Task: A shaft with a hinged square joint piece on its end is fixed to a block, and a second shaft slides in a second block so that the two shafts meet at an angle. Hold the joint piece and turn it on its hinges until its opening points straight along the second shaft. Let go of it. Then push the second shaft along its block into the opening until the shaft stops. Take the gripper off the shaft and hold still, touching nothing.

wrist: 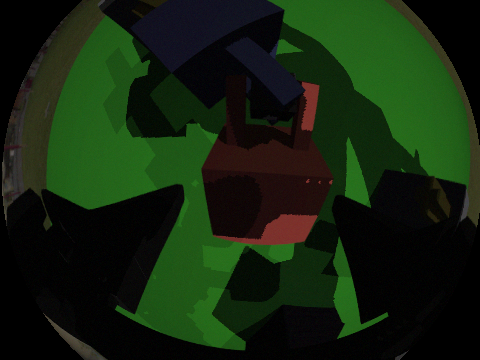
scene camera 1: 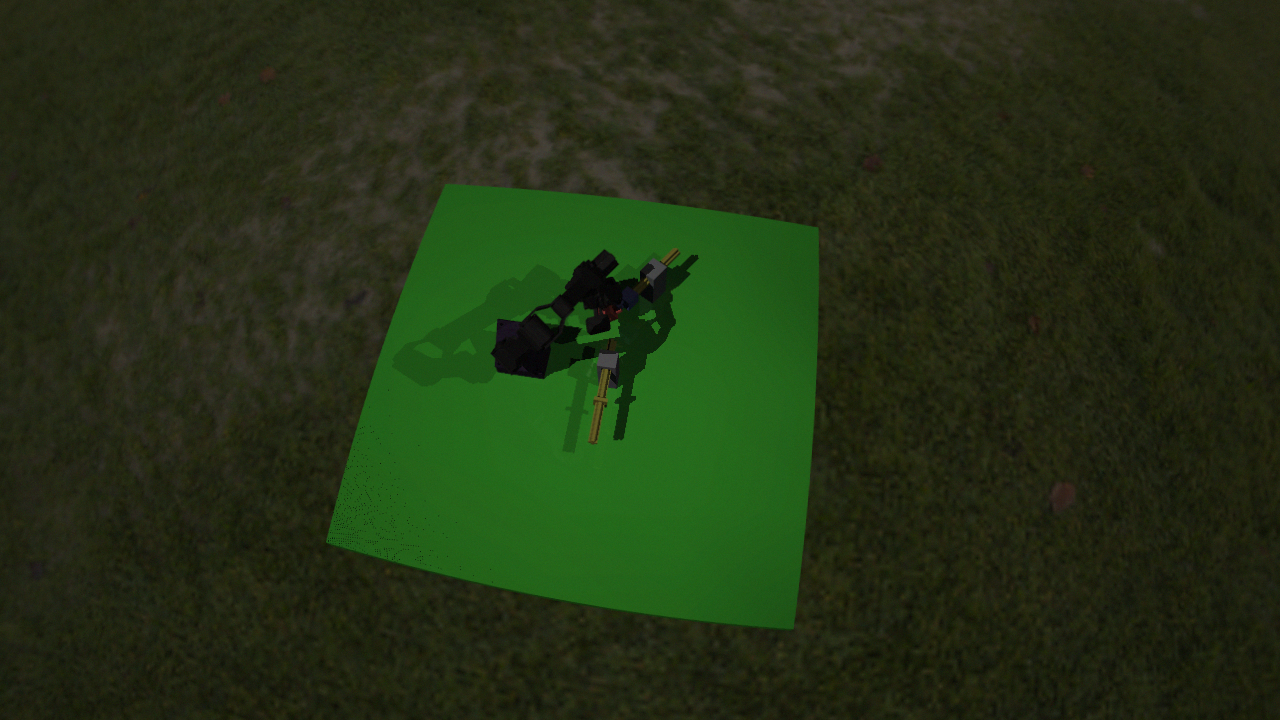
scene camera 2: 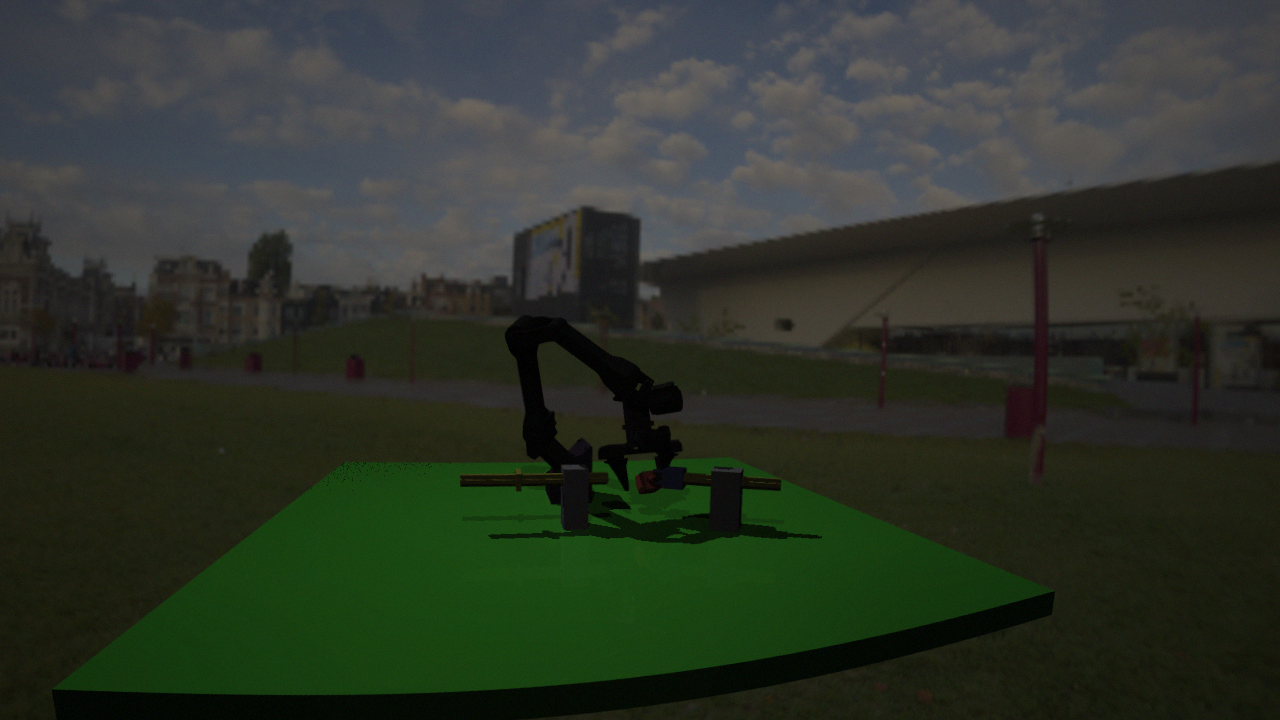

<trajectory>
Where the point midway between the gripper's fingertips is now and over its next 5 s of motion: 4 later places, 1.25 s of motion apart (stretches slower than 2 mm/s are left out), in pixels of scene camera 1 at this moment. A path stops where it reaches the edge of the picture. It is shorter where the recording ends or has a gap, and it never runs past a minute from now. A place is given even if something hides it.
The gripper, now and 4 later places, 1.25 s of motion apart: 603,316; 608,320; 606,326; 612,331; 614,324
</trajectory>
